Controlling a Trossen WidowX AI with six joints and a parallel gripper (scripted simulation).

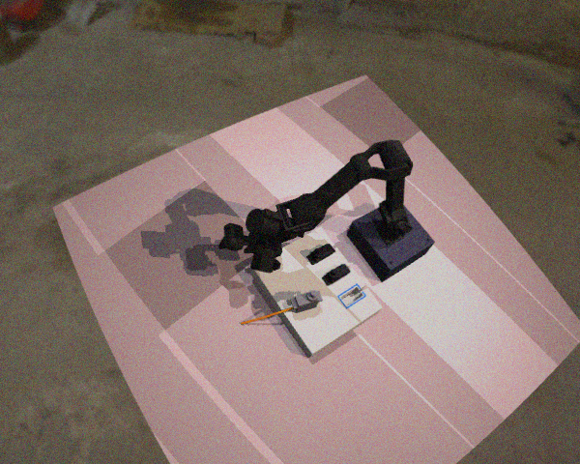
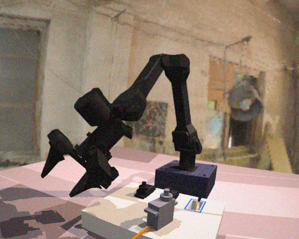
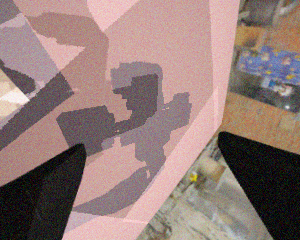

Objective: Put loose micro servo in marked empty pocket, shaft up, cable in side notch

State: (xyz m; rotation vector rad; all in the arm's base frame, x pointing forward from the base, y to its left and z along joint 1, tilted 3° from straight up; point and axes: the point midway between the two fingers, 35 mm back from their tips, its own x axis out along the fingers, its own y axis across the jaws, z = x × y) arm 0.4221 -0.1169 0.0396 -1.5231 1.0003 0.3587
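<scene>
My gripper tip is now 180 mm to the right of the pale deck, 130 mm past it and 80 mm above it.
</scene>
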